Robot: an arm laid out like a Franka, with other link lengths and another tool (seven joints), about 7 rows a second.
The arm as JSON. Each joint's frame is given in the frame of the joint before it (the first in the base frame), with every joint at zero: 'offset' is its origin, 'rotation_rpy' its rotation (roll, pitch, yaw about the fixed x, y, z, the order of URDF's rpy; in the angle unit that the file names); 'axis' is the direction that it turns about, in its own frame. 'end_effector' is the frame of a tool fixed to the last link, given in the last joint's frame.
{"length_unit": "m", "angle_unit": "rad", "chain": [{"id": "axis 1", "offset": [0.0, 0.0, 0.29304], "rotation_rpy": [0.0, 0.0, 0.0], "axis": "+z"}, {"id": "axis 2", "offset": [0.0, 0.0, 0.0], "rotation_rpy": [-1.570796, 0.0, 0.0], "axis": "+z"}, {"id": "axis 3", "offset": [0.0, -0.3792, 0.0], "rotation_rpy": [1.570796, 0.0, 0.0], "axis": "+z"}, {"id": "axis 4", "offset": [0.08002, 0.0, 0.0], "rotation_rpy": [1.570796, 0.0, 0.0], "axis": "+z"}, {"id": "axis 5", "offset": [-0.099, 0.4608, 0.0], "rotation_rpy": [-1.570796, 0.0, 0.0], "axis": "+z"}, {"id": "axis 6", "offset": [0.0, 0.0, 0.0], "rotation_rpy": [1.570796, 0.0, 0.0], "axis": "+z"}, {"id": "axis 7", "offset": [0.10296, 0.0, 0.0], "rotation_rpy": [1.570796, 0.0, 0.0], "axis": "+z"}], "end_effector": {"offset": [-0.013, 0.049, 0.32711], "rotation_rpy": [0.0, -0.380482, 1.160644]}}
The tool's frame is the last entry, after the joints.
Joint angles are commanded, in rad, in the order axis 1, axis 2, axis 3, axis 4, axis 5, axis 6, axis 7. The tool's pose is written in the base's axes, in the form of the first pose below.
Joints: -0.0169, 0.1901, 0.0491, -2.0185, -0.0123, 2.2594, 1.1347
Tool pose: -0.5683, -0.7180, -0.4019, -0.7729, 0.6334, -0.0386, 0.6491, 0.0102, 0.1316
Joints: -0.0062, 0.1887, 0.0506, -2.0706, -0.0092, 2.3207, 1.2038
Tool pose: -0.6049, -0.6808, -0.4130, -0.7342, 0.6776, -0.0415, 0.6407, 0.0223, 0.1110
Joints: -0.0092, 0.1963, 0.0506, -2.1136, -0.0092, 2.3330, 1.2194
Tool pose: -0.6326, -0.6697, -0.3889, -0.7228, 0.6909, -0.0139, 0.6195, 0.0206, 0.0864
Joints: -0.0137, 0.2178, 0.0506, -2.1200, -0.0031, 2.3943, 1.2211
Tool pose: -0.6264, -0.6602, -0.4145, -0.7147, 0.6987, -0.0328, 0.6312, 0.0198, 0.0740
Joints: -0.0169, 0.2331, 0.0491, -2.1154, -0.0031, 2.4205, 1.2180
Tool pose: -0.6211, -0.6587, -0.4247, -0.7128, 0.7001, -0.0433, 0.6390, 0.0170, 0.0684
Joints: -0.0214, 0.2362, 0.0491, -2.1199, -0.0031, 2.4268, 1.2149
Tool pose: -0.6226, -0.6578, -0.4239, -0.7118, 0.7011, -0.0425, 0.6378, 0.0140, 0.0647
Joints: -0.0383, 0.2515, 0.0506, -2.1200, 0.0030, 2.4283, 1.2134
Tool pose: -0.6404, -0.6441, -0.4183, -0.6994, 0.7142, -0.0290, 0.6348, 0.0054, 0.0551
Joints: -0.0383, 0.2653, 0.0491, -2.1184, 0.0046, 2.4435, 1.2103
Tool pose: -0.6390, -0.6438, -0.4210, -0.6995, 0.7140, -0.0303, 0.6373, 0.0046, 0.0481
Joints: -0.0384, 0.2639, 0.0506, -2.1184, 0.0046, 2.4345, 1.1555
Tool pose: -0.6046, -0.6799, -0.4150, -0.7387, 0.6735, -0.0274, 0.6351, 0.0028, 0.0484
